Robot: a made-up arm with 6 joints. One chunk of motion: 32 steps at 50 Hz.
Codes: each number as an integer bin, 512 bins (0 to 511) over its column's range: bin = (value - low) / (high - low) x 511, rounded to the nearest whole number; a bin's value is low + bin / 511 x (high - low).
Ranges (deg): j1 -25..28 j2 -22..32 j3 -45..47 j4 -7..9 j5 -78..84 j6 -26..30
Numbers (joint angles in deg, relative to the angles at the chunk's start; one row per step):
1: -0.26 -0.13 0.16 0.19 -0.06 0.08
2: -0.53 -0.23 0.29 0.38 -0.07 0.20
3: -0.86 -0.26 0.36 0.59 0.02 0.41
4: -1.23 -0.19 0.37 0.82 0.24 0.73
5: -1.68 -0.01 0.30 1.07 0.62 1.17
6: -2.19 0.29 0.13 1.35 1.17 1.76
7: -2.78 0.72 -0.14 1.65 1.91 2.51
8: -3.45 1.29 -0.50 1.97 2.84 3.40
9: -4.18 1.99 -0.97 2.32 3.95 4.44
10: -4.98 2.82 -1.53 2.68 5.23 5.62
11: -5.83 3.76 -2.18 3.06 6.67 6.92
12: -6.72 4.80 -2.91 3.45 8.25 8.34
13: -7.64 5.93 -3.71 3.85 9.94 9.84
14: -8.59 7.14 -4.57 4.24 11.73 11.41
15: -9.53 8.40 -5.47 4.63 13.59 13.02
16: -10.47 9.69 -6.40 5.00 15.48 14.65
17: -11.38 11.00 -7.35 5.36 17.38 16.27
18: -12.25 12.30 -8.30 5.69 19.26 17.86
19: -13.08 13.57 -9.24 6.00 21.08 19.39
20: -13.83 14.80 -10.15 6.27 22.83 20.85
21: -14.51 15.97 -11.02 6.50 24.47 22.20
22: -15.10 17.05 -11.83 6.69 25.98 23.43
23: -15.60 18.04 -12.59 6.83 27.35 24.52
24: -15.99 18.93 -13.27 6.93 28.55 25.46
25: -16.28 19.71 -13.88 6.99 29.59 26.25
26: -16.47 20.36 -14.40 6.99 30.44 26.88
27: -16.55 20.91 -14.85 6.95 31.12 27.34
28: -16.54 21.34 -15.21 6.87 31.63 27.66
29: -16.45 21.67 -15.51 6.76 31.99 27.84
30: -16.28 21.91 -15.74 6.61 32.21 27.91
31: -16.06 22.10 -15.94 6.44 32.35 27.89
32: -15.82 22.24 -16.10 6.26 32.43 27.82
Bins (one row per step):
1: 239 207 251 230 246 238
2: 236 206 252 236 246 239
3: 233 206 252 242 246 241
4: 229 206 252 250 247 244
5: 225 208 252 258 248 248
6: 220 211 251 267 250 253
7: 214 215 249 276 252 260
8: 208 220 247 286 255 268
9: 201 227 245 298 258 278
10: 193 235 241 309 263 289
11: 185 244 238 321 267 300
12: 176 254 234 334 272 313
13: 167 264 229 347 277 327
14: 158 276 225 359 283 341
15: 149 288 220 371 289 356
16: 140 300 214 383 295 371
17: 131 312 209 395 301 386
18: 123 325 204 405 307 400
19: 115 337 199 415 313 414
20: 108 348 194 424 318 428
21: 101 359 189 431 323 440
22: 95 370 184 437 328 451
23: 91 379 180 442 332 461
24: 87 387 176 445 336 470
25: 84 395 173 447 339 477
26: 82 401 170 447 342 483
27: 81 406 167 446 344 487
28: 82 410 165 443 346 490
29: 82 413 164 439 347 491
30: 84 416 163 435 348 492
31: 86 417 161 429 348 492
32: 89 419 161 423 348 491

